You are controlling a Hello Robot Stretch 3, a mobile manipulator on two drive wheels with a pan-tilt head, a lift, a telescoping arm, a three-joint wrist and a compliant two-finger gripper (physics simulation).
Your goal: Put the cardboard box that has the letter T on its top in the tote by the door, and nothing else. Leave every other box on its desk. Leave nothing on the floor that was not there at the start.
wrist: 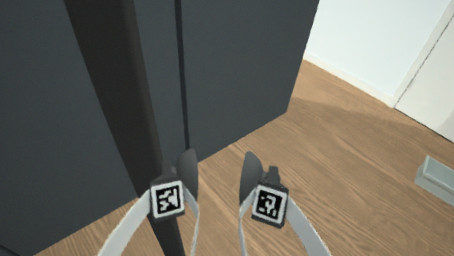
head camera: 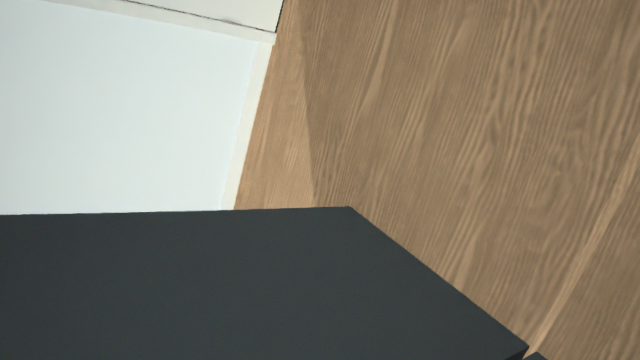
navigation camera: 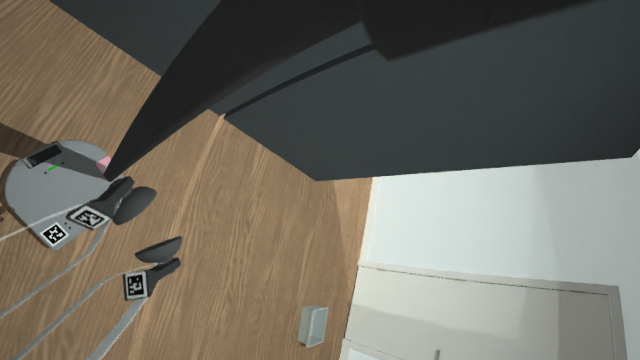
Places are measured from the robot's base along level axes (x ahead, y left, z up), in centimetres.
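Pixels of known places: gripper, fingertip midpoint: (wrist: pixel 219 168) (navigation camera: pixel 161 215).
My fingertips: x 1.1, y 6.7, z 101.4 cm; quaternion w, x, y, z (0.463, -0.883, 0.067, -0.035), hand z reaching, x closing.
Behind a point stands the place of what it marks.
My gripper (navigation camera: pixel 145 225) @[y 6.7, x 1.1, z 101.4 cm] (wrist: pixel 219 168) @[y 6.7, x 1.1, z 101.4 cm] is open, with floor showing between its two fingertips; it hangs above the wood floor, over the front of my base. A pale grey-green tote (navigation camera: pixel 314 326) @[y 48.0, x 168.3, z 1.8 cm] stands on the floor near the door, at the bottom of the navigation view; part of the tote (wrist: pixel 437 179) @[y 45.2, x 148.0, z 12.3 cm] shows at the right edge of the wrist view. The cardboard box with the letter T does not show in these views, and no desk shows.
Dark grey panels (head camera: pixel 200 280) @[y 109.1, x 43.1, z 82.3 cm] (navigation camera: pixel 450 110) @[y 100.7, x 29.0, z 113.3 cm] (wrist: pixel 240 65) @[y 98.1, x 24.8, z 59.8 cm] stand close by. Beyond them are a white wall (head camera: pixel 125 120) @[y 179.1, x 157.4, z 72.3 cm] (navigation camera: pixel 475 215) @[y 179.7, x 157.0, z 113.4 cm] (wrist: pixel 370 40) @[y 170.8, x 162.5, z 46.8 cm] and a pale door (navigation camera: pixel 450 320) @[y 99.1, x 203.5, z 97.9 cm] (wrist: pixel 435 100) @[y 108.1, x 198.1, z 25.2 cm]. My round base (navigation camera: pixel 55 190) @[y -4.0, x -12.1, z 16.0 cm] is at the left of the navigation view.
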